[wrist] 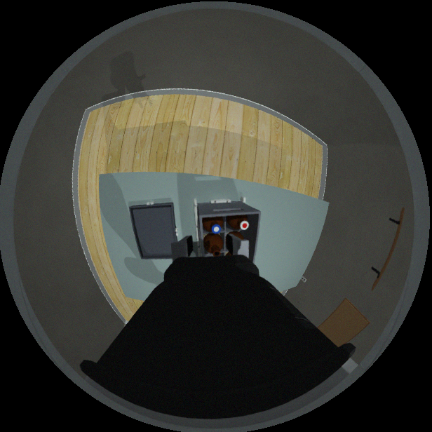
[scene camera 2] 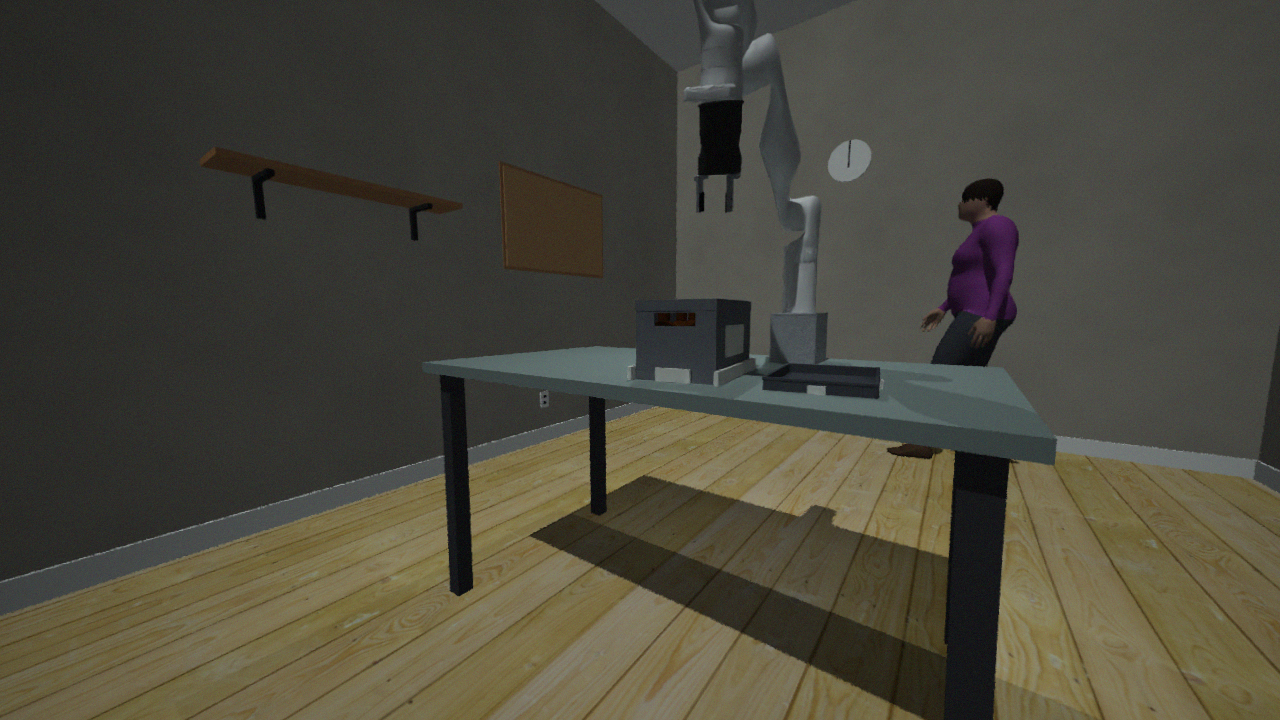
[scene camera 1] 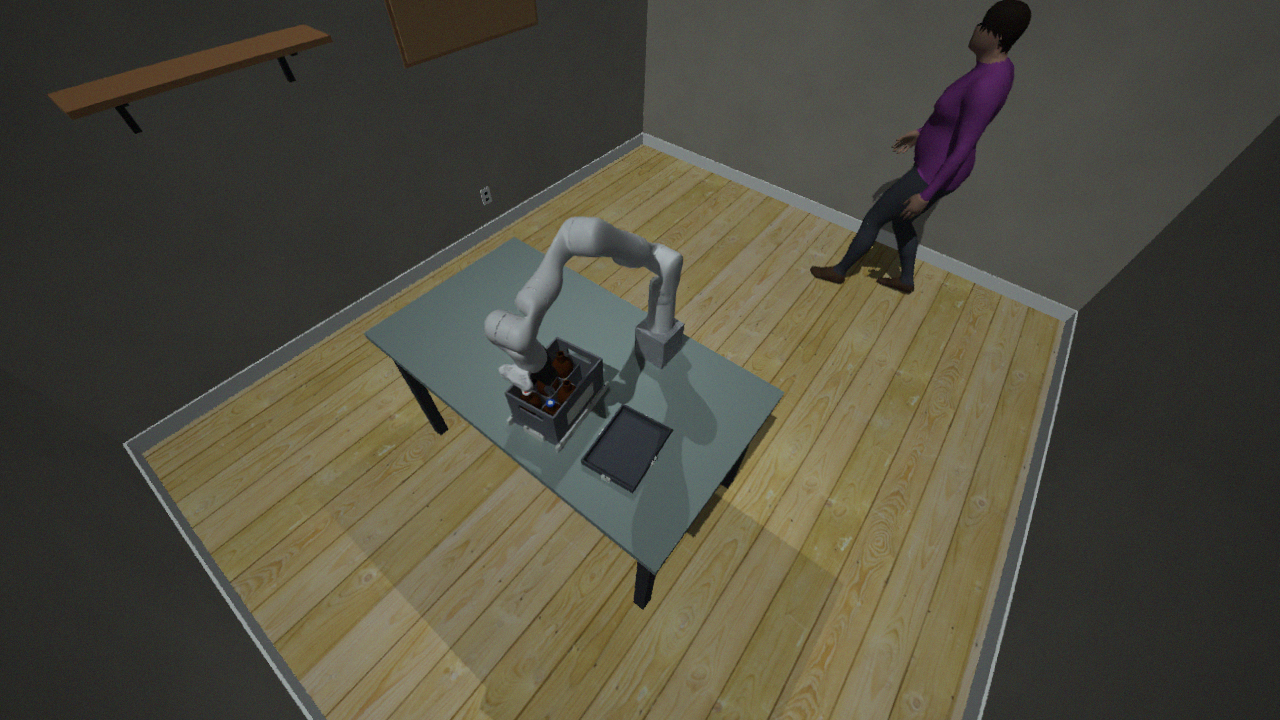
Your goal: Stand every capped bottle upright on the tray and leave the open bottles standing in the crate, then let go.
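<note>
The dark grey crate stands on the table and holds several brown bottles. A bottle with a blue-and-white cap and a bottle with a red-and-white cap stand in its front compartments. An open bottle stands behind the blue-capped one. Another brown bottle is partly covered by a finger in the wrist view; its top is hidden. The black tray lies beside the crate with no bottle on it. My gripper is open and empty, high above the crate.
The robot's base block stands at the table's back edge. White brackets border the crate's foot and the tray's edges. A person in purple is beyond the table. A shelf hangs on the wall.
</note>
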